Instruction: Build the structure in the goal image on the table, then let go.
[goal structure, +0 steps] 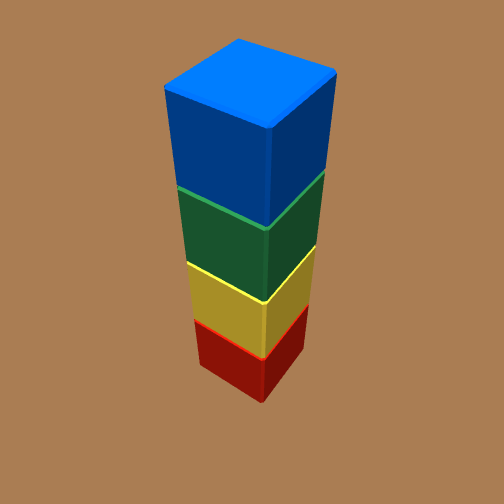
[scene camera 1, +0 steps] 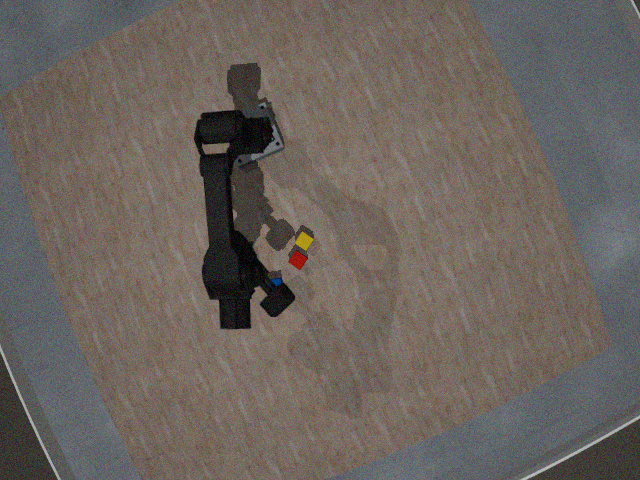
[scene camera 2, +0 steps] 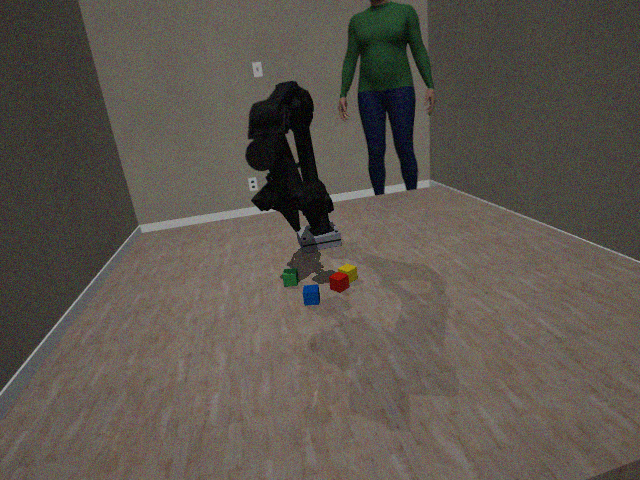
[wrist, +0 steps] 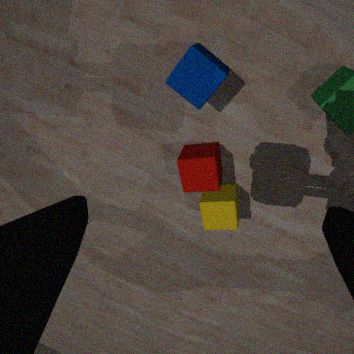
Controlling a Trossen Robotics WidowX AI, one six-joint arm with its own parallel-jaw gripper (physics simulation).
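A red cube and a yellow cube lie close together on the table; whether they touch is unclear. A blue cube lies apart from them, partly covered by the arm in scene camera 1. A green cube lies apart from the others, at the right edge of the wrist view; the arm hides it in scene camera 1. My gripper is open and empty, above the table, with the red and yellow cubes in view between its fingertips.
The black arm stands on a grey base plate. The arm's shadows fall across the table around the cubes. A person in a green top stands near the back wall.
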